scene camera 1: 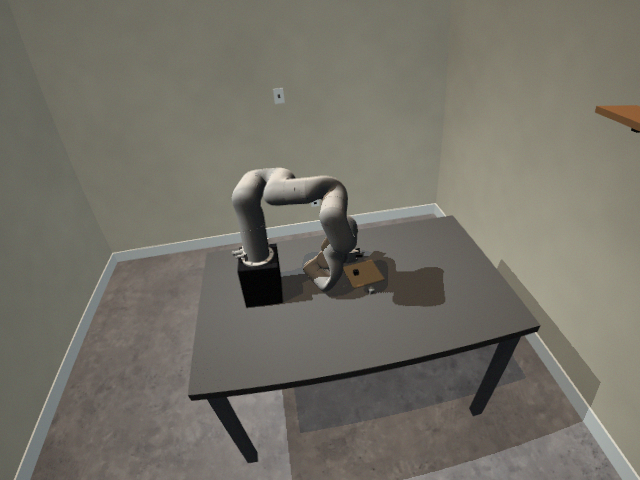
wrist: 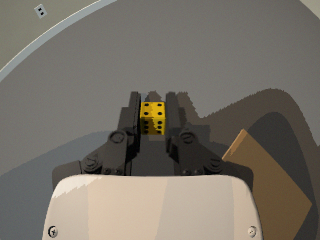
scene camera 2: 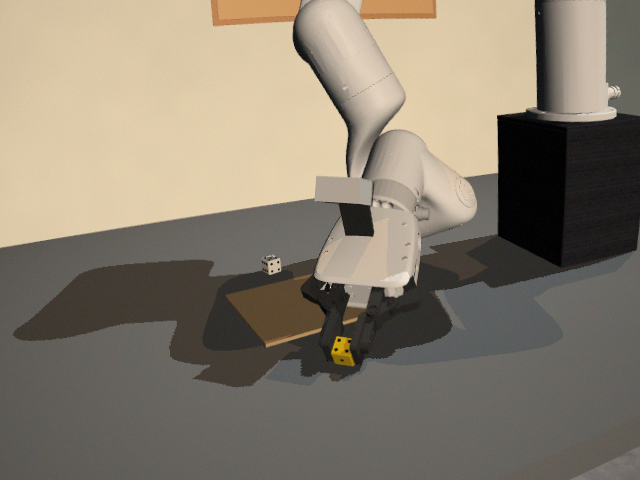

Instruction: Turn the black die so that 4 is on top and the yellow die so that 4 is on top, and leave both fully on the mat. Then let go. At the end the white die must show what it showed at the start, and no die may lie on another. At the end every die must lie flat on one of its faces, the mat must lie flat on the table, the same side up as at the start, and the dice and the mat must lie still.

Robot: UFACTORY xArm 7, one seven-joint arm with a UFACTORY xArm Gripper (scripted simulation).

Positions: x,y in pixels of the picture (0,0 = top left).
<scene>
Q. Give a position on a yellow die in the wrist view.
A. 152,114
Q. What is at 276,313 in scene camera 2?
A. A brown mat.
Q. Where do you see a brown mat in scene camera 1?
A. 368,272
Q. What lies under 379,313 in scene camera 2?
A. My gripper.
</scene>
